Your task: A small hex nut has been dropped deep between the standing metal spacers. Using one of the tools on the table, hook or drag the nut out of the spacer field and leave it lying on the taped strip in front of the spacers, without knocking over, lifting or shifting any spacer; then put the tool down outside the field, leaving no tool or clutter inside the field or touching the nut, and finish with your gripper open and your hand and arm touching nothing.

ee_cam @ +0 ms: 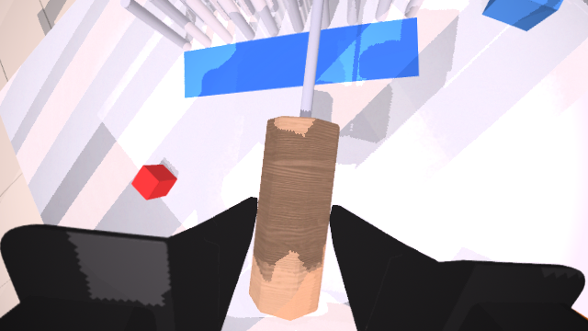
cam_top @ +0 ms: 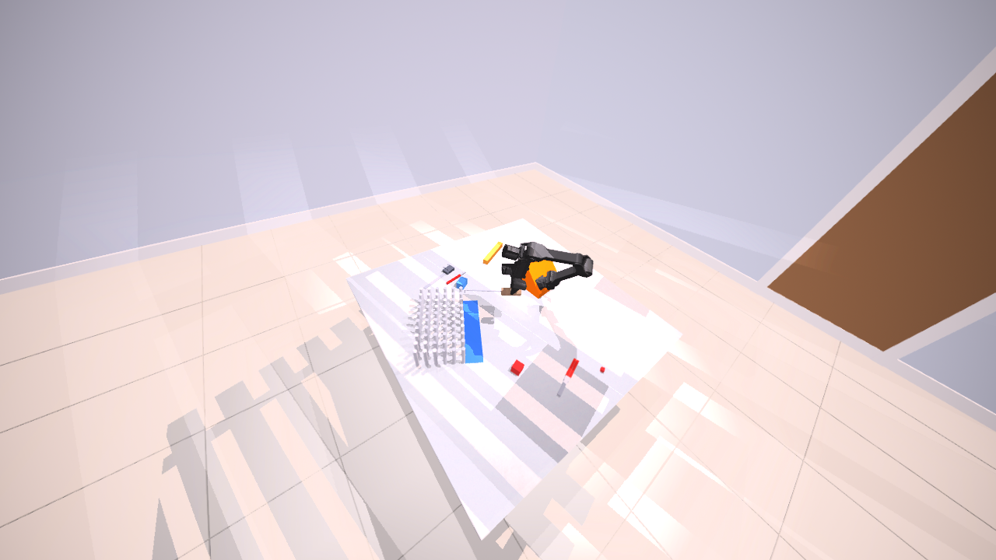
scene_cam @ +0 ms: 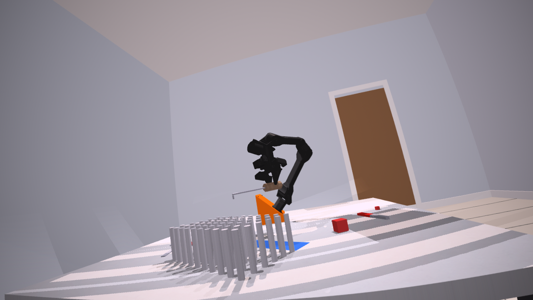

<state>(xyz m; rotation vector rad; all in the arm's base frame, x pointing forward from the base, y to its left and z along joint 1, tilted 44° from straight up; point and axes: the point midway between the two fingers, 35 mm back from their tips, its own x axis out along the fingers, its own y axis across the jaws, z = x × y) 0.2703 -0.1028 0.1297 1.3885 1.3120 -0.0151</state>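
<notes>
Now: the blue taped strip 170 mm ahead of my gripper tip, 70 mm to the right of it and 200 mm below it. The rest, counted from my gripper tip: blue block 20 mm ahead, 320 mm to the right, 180 mm below; then tiny red piece 120 mm behind, 490 mm to the left, 190 mm below; then thin red stick 20 mm behind, 390 mm to the right, 190 mm below.
</notes>
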